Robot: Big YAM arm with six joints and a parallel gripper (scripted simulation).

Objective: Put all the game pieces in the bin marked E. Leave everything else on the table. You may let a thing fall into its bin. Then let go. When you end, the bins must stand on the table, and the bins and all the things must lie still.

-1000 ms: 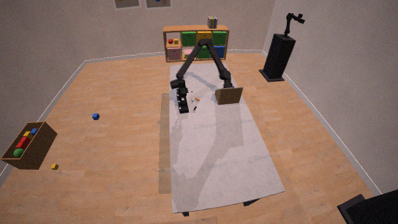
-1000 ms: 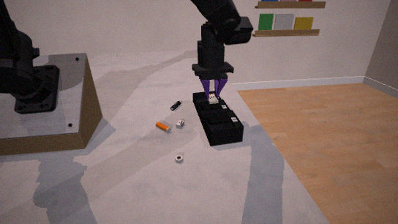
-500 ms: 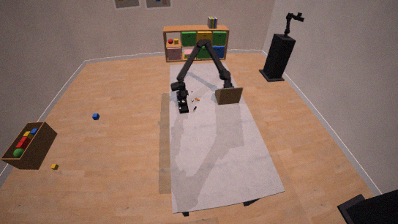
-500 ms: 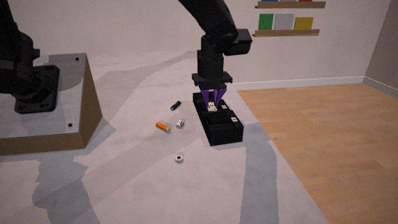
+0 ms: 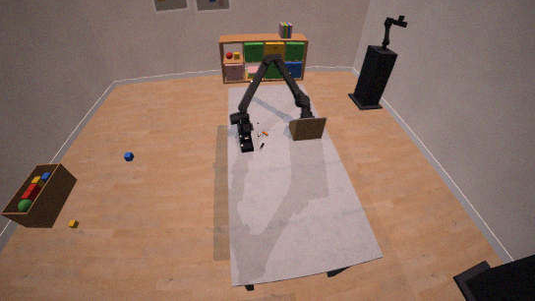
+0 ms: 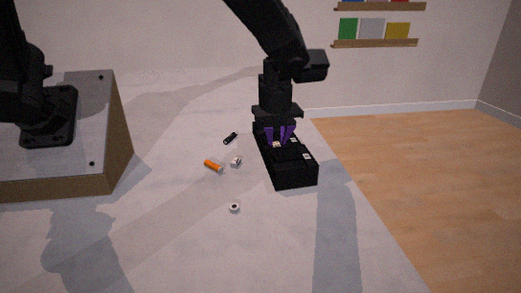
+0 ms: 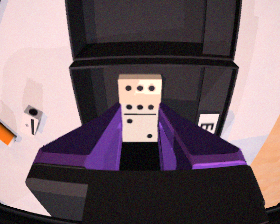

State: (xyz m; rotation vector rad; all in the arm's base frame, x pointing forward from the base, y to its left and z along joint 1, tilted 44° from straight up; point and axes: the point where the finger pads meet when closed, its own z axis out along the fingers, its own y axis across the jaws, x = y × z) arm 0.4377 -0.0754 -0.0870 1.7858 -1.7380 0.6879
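The black three-compartment bin tray is 10 mm ahead of my hand. Round my hand: black battery: 100 mm behind, 90 mm to the left, 20 mm below; cream domino: right at my hand; orange battery: 140 mm behind, 30 mm to the right, 20 mm below.
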